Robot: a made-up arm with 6 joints.
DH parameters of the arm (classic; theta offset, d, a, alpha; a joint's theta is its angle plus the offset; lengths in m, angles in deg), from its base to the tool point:
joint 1: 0 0.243 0 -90
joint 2: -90 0 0.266 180
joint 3: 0 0 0 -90
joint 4: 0 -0.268 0 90
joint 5: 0 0.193 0 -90
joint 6: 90 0 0 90
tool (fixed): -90 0 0 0
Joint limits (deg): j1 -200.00..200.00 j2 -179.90..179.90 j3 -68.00..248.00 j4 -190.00..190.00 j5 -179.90..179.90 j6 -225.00..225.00
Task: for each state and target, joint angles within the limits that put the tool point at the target. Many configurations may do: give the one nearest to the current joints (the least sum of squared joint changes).
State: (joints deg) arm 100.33 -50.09 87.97 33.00 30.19 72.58
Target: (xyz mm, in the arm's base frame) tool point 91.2 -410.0 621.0
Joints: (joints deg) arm 80.59 -32.52 92.81 35.58 30.19 72.58
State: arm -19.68 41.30 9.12 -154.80 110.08 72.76
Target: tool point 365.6 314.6 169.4
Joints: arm 17.47 66.12 30.69 -170.52 110.08 72.76
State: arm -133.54 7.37 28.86 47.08 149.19 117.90
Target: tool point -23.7 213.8 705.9
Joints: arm -138.64 -44.26 16.48 24.14 149.19 117.90
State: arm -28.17 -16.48 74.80 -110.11 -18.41 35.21
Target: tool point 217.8 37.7 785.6
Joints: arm -10.64 11.64 106.52 -113.60 -18.41 35.21
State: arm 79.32 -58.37 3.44 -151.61 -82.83 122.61
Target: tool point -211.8 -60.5 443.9
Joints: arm 69.71 -99.56 -22.17 -157.01 -82.83 122.61
